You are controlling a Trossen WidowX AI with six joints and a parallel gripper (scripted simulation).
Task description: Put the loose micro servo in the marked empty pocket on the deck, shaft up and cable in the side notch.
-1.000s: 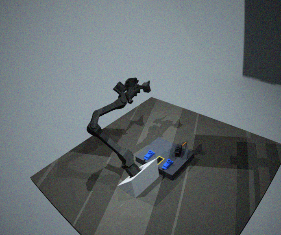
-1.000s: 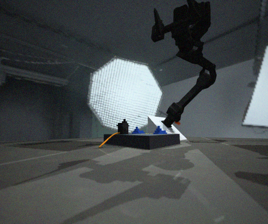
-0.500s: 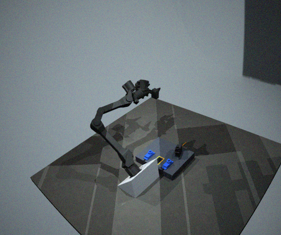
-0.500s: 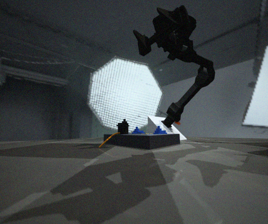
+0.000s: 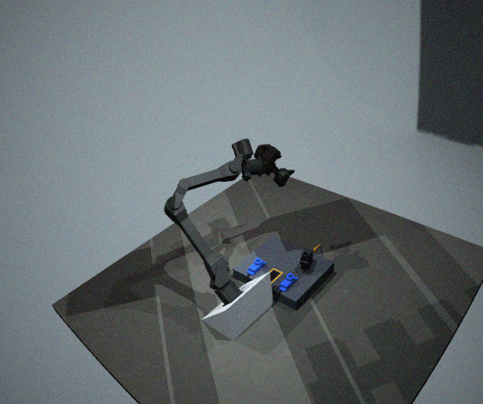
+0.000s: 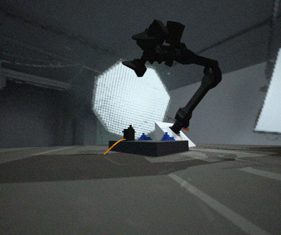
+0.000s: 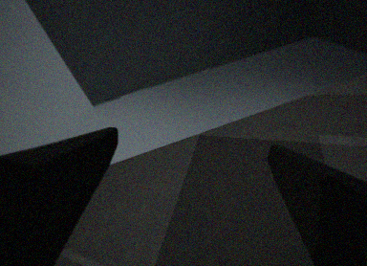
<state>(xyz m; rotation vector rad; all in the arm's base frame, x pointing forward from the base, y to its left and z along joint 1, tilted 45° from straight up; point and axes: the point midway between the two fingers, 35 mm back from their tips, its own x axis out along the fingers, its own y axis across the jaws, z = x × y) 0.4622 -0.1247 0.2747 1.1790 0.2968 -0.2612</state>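
The deck lies 30 cm below my gripper tip, 21 cm behind it and 12 cm to the right of it.
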